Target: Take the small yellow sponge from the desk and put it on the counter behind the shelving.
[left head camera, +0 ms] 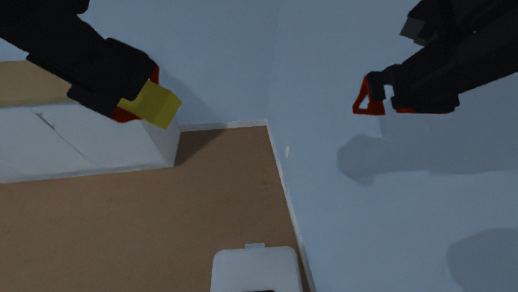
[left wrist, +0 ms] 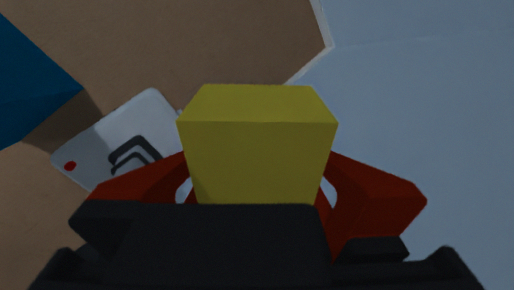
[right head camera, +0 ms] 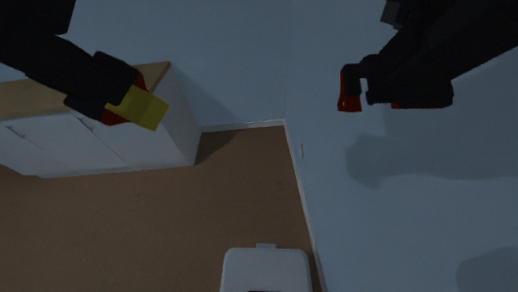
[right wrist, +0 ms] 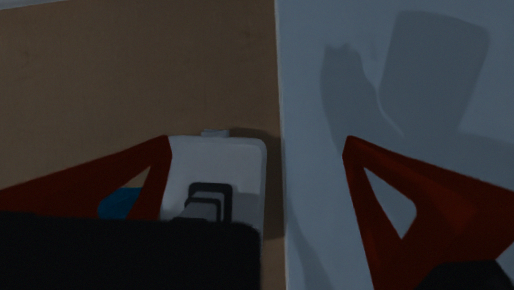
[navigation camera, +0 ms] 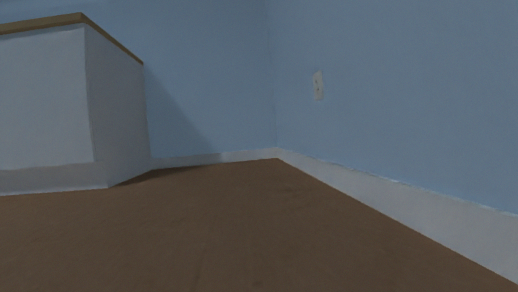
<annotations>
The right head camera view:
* my left gripper: 140, 107
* my right gripper: 365, 106
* small yellow sponge: 144, 109
</annotations>
